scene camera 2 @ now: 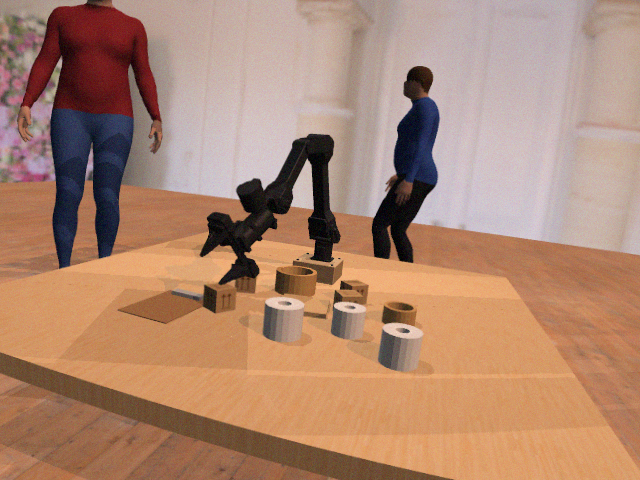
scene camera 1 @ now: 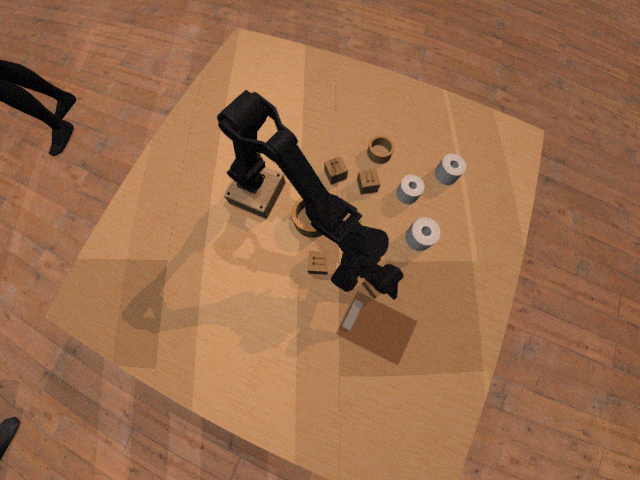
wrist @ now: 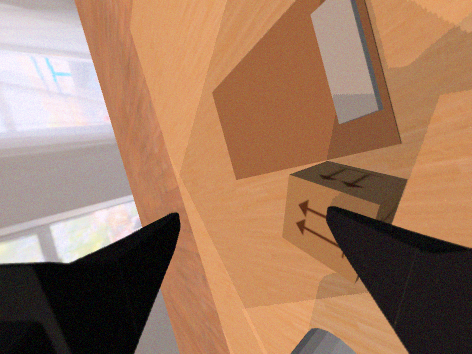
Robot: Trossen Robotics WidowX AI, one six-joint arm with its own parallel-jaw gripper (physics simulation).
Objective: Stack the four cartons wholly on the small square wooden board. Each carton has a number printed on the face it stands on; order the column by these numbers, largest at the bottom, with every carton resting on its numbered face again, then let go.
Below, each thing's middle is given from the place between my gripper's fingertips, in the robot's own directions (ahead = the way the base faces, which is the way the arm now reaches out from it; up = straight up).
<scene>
I see the flat board (scene camera 1: 368,323) 9 cm to the right of my hand, 9 cm below it and 3 cm ahead of it.
</scene>
